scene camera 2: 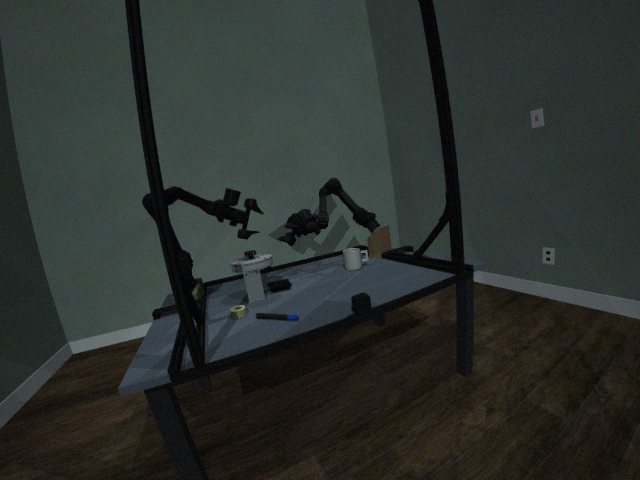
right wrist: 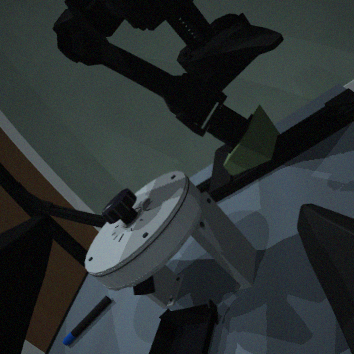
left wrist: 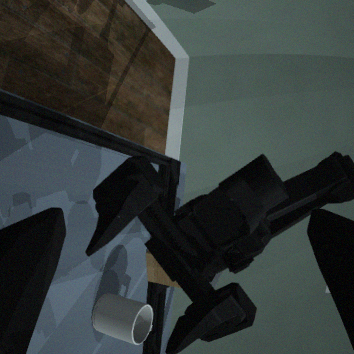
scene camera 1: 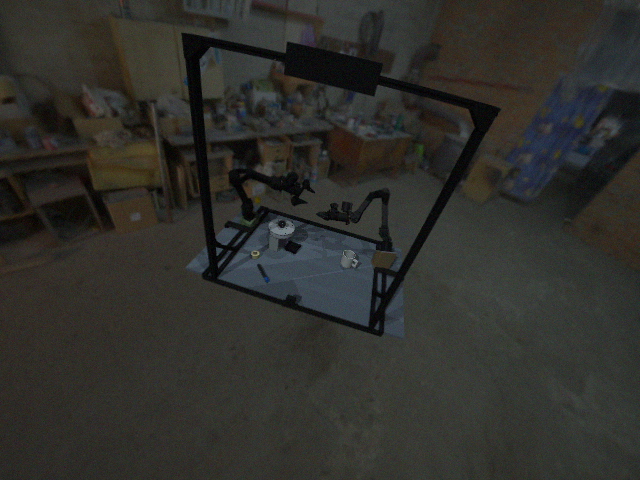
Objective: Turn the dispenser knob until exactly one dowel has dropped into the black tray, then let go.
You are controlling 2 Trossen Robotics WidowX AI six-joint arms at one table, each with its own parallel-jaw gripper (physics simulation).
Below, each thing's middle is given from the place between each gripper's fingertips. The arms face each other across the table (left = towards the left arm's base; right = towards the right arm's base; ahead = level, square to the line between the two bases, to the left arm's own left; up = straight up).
Scene:
Now: the dispenser knob (right wrist: 120,206) 24 cm behind my left hand, 12 cm below it and 10 cm to the left of it. From my left hand the other things lie so: dispenser (right wrist: 121,255) 24 cm behind, 12 cm below, 10 cm to the left.
The dispenser knob lies 170 mm to the left of my right hand, 170 mm behind it and 60 mm below it. The rest, counted from my right hand: dispenser: 170 mm to the left, 170 mm behind, 60 mm below.

